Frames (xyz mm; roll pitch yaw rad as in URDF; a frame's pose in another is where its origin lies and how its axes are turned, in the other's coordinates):
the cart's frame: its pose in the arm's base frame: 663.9 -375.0 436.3 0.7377 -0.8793 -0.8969
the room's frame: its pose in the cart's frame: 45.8 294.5 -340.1 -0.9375 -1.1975 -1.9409
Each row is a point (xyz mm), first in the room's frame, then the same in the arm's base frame.
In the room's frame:
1: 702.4 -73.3 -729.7
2: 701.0 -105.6 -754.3
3: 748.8 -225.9 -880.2
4: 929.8 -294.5 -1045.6
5: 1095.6 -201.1 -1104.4
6: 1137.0 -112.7 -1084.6
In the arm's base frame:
1: 194.1 -25.3 -83.0
2: 184.9 12.1 -95.9
3: 91.7 150.0 -165.9
4: -132.0 222.9 -263.3
5: -292.6 117.4 -315.6
6: -315.3 20.5 -317.0

